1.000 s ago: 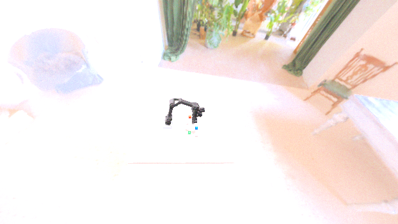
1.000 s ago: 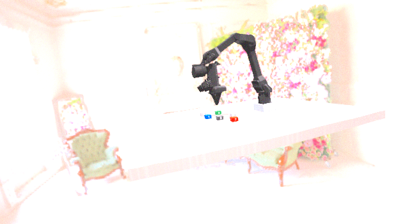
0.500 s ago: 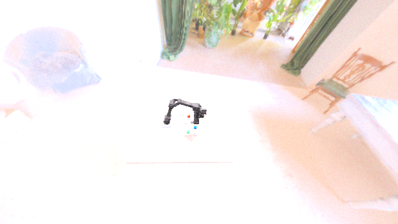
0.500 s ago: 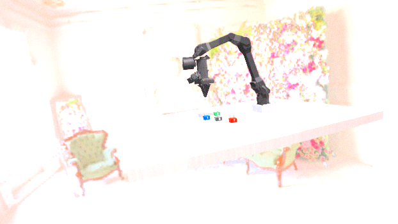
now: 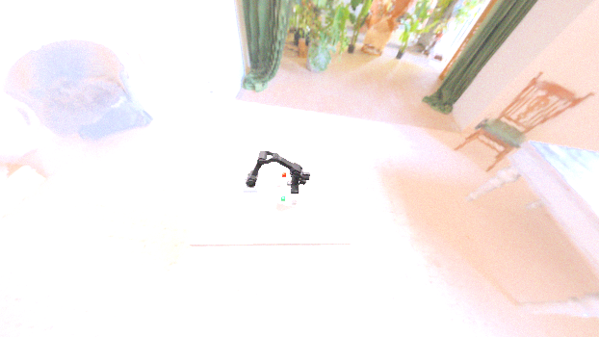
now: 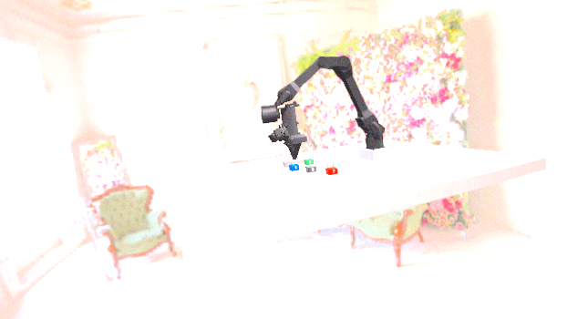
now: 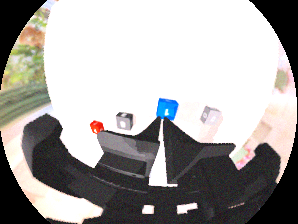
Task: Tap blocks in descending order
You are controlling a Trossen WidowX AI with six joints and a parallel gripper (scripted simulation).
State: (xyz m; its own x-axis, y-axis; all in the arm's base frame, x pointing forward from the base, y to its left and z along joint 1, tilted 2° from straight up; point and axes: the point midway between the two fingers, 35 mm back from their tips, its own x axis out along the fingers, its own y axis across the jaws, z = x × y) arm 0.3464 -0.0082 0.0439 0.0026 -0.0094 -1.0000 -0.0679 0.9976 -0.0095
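Now: the blue block 3 cm below my gripper tip and 1 cm to the right of it. The rest, counted from my gripper tip: green block: 8 cm to the right, 8 cm behind, 3 cm below; red block: 15 cm to the left, 9 cm behind, 3 cm below.
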